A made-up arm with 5 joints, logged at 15 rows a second.
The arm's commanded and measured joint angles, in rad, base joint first. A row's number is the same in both.
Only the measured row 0 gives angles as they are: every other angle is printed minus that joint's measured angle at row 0.
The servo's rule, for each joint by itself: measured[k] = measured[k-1] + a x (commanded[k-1-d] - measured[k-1]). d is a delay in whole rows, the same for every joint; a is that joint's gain. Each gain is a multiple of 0.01, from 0.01 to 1. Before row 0 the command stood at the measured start. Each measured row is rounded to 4 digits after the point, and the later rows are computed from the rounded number. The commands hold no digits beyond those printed.
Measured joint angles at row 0: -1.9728 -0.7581 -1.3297 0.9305 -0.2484
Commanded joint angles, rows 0 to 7: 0.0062 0.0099 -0.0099 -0.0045 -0.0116; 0.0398 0.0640 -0.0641 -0.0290 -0.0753; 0.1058 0.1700 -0.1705 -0.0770 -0.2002; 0.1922 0.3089 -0.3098 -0.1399 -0.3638; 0.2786 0.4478 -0.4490 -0.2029 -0.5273; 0.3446 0.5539 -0.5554 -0.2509 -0.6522; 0.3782 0.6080 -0.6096 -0.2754 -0.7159; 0.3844 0.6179 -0.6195 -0.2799 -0.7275
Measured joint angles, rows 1 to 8: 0.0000 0.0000 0.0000 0.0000 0.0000; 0.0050 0.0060 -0.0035 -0.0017 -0.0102; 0.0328 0.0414 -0.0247 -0.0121 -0.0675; 0.0912 0.1198 -0.0757 -0.0368 -0.1843; 0.1720 0.2352 -0.1576 -0.0760 -0.3423; 0.2573 0.3649 -0.2596 -0.1242 -0.5051; 0.3271 0.4802 -0.3631 -0.1723 -0.6345; 0.3680 0.5582 -0.4494 -0.2115 -0.7061
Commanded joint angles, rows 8 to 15: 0.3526 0.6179 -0.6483 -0.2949 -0.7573; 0.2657 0.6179 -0.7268 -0.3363 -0.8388; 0.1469 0.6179 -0.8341 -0.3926 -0.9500; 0.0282 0.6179 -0.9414 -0.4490 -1.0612; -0.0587 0.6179 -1.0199 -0.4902 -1.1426; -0.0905 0.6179 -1.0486 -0.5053 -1.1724; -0.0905 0.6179 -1.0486 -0.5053 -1.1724; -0.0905 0.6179 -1.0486 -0.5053 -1.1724
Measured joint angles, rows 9 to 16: 0.3811 0.5946 -0.5089 -0.2375 -0.7249; 0.3583 0.6088 -0.5577 -0.2593 -0.7534; 0.2842 0.6144 -0.6169 -0.2886 -0.8286; 0.1744 0.6165 -0.6929 -0.3281 -0.9354; 0.0574 0.6174 -0.7799 -0.3740 -1.0461; -0.0355 0.6177 -0.8639 -0.4182 -1.1310; -0.0795 0.6178 -0.9285 -0.4513 -1.1674; -0.0883 0.6179 -0.9705 -0.4718 -1.1718
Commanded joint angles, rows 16 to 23: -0.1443 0.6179 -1.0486 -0.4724 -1.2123; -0.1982 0.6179 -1.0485 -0.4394 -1.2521; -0.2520 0.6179 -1.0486 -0.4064 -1.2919; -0.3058 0.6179 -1.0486 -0.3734 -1.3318; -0.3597 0.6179 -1.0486 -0.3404 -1.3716; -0.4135 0.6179 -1.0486 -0.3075 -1.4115; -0.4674 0.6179 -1.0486 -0.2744 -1.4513; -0.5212 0.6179 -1.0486 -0.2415 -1.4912
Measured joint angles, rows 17 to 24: -0.0901 0.6179 -0.9978 -0.4845 -1.1723; -0.1335 0.6179 -1.0156 -0.4799 -1.2075; -0.1853 0.6179 -1.0271 -0.4645 -1.2467; -0.2387 0.6179 -1.0346 -0.4424 -1.2865; -0.2924 0.6179 -1.0395 -0.4162 -1.3264; -0.3462 0.6179 -1.0427 -0.3874 -1.3662; -0.4000 0.6179 -1.0448 -0.3570 -1.4061; -0.4539 0.6179 -1.0461 -0.3256 -1.4459
